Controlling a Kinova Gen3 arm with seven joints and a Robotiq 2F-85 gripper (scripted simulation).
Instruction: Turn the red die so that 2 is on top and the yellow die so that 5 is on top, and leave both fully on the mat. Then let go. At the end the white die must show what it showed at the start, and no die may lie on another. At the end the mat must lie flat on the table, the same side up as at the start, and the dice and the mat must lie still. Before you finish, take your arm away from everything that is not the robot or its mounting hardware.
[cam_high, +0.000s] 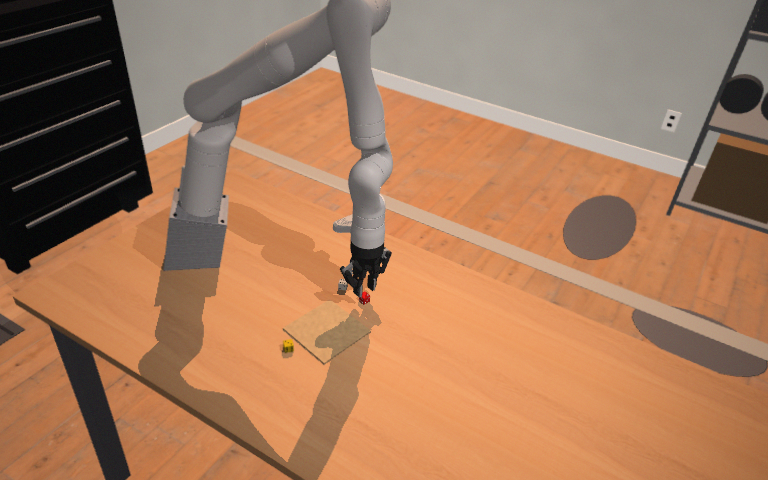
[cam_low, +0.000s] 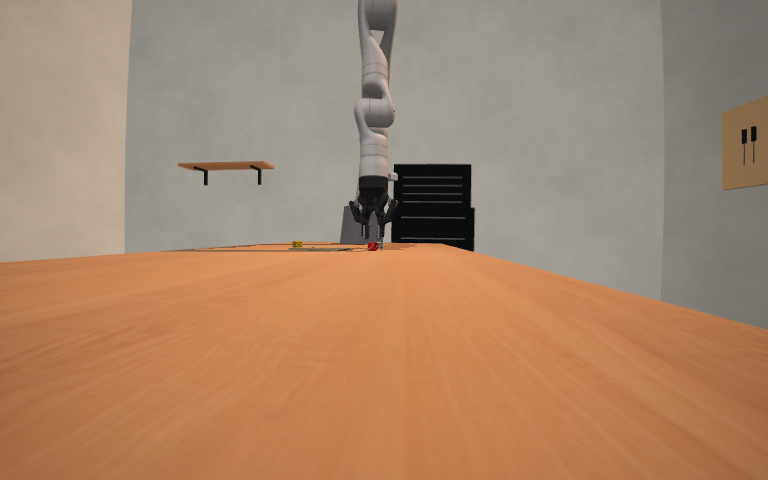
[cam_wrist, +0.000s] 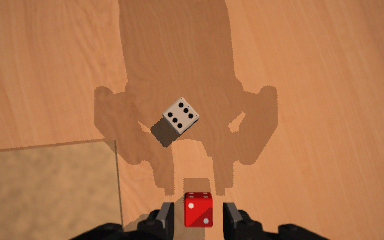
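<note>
My hand is 4 cm above the red die. Round my hand: white die: 7 cm behind, 4 cm below; then yellow die: 2 cm behind, 23 cm to the right, 4 cm below; then tan mat: 13 cm to the right, 4 cm below.
</note>
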